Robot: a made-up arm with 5 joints. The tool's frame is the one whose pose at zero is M.
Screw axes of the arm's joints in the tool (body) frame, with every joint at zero. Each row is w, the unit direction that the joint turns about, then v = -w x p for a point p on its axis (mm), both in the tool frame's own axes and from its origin. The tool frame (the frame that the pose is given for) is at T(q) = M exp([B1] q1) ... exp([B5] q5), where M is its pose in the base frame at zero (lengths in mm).
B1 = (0, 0, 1, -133.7, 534.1, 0)
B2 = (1, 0, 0, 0, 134.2, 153.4)
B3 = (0, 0, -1, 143.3, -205, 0)
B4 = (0, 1, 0, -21.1, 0, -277.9)
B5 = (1, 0, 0, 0, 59.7, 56)
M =
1 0 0 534.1
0 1 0 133.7
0 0 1 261.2
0 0 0 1
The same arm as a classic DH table. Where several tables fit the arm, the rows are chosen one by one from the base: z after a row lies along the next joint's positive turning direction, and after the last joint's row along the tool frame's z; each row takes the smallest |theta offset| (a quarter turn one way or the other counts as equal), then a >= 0, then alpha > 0; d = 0 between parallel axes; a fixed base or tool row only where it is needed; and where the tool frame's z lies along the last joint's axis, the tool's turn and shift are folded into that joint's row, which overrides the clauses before.
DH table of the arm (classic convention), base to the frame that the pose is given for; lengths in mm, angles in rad. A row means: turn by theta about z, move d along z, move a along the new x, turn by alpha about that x. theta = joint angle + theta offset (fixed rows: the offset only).
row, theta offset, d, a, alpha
joint 1, -1.5708, 395.4, 19.7, -1.5708
joint 2, 0, 329.1, -10.1, -1.5708
joint 3, 1.5708, 113.1, 72.9, -1.5708
joint 4, 1.5708, 87.3, 38.6, -1.5708
joint 5, -1.5708, 277.9, 56, -1.5708
tool (fixed), -1.5708, -59.7, 0, 0

